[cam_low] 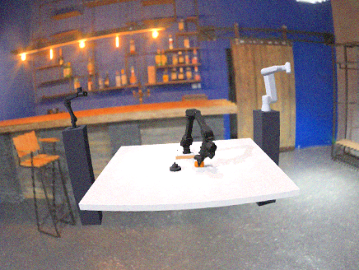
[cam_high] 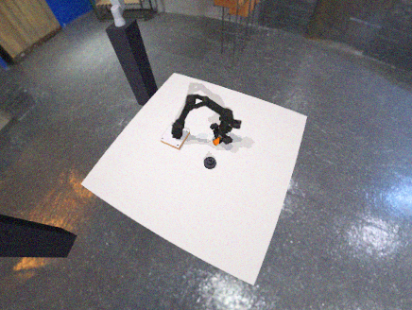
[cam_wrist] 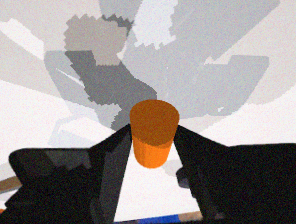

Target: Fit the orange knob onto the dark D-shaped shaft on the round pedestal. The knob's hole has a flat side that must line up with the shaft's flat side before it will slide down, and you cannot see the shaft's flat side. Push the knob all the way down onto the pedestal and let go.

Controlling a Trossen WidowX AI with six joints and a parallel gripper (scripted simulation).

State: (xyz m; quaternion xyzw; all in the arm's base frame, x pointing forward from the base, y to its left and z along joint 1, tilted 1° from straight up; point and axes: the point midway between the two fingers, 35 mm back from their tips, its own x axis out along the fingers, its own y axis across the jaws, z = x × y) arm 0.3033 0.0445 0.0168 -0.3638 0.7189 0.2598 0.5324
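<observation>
Right now the round pedestal is 1 cm behind my gripper tip, 18 cm to the right of it and 2 cm above it. Also, from my gripper tip: orange knob (1 cm above).
</observation>
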